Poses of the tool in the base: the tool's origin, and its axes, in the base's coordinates. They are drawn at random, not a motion.
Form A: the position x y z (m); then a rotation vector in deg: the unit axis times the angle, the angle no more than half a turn.
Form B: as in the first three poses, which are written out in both.
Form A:
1: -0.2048 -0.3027 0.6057 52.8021 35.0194 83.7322
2: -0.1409 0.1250 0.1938 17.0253 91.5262 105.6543
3: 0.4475 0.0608 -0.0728 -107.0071 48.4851 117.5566
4: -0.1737 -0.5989 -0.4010 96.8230 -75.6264 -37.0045
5: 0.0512 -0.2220 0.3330 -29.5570 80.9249 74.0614
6: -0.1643 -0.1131 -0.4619 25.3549 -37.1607 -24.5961
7: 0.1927 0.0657 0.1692 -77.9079 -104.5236 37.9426
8: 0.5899 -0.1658 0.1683 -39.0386 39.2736 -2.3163
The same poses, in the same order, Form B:
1: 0.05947 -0.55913 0.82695 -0.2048; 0.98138 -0.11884 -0.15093 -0.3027; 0.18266 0.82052 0.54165 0.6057; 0 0 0 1
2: -0.74920 -0.33453 0.57166 -0.1409; 0.61352 -0.02524 0.78928 0.1250; -0.24961 0.94205 0.22414 0.1938; 0 0 0 1
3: -0.15397 -0.53903 -0.82809 0.4475; -0.20147 -0.80335 0.56039 0.0608; -0.96732 0.25312 0.01509 -0.0728; 0 0 0 1
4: 0.30251 -0.49418 -0.81503 -0.1737; -0.94678 -0.05716 -0.31676 -0.5989; 0.10995 0.86748 -0.48518 -0.4010; 0 0 0 1
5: -0.30574 -0.85684 0.41514 0.0512; 0.33778 0.31005 0.88869 -0.2220; -0.89019 0.41193 0.19463 0.3330; 0 0 0 1
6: 0.71718 0.24006 -0.65423 -0.1643; -0.50842 0.82229 -0.25562 -0.1131; 0.47660 0.51595 0.71179 -0.4619; 0 0 0 1
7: -0.15139 0.56336 -0.81222 0.1927; 0.95320 0.30075 0.03093 0.0657; 0.26170 -0.76953 -0.58253 0.1692; 0 0 0 1
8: 0.78208 -0.18146 0.59618 0.5899; -0.25028 0.78467 0.56715 -0.1658; -0.57071 -0.59276 0.56826 0.1683; 0 0 0 1
